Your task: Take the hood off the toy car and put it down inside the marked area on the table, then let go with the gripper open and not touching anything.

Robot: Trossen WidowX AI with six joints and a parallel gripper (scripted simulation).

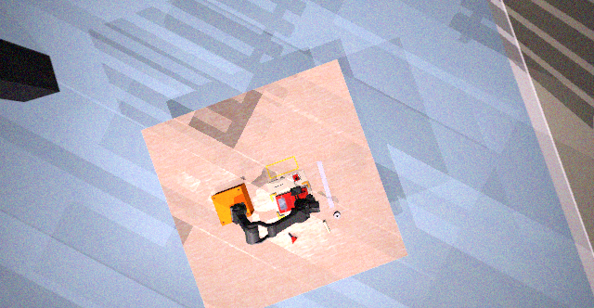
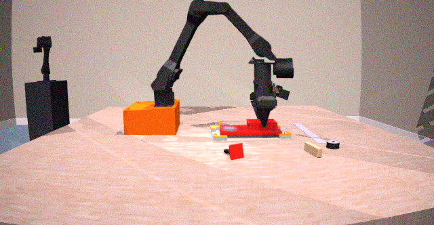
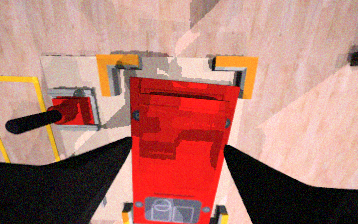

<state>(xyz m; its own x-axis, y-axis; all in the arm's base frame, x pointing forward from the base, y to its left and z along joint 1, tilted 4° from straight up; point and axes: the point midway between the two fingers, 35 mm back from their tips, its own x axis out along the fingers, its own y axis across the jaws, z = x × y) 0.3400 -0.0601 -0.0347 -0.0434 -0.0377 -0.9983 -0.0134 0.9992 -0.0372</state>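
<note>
Now: the red hood right at my gripper tip. From my gripper tip the other things lie so: black wheel 190 mm ahead, 170 mm to the right, 30 mm below; wooden block 110 mm ahead, 220 mm to the right, 30 mm below.
</note>
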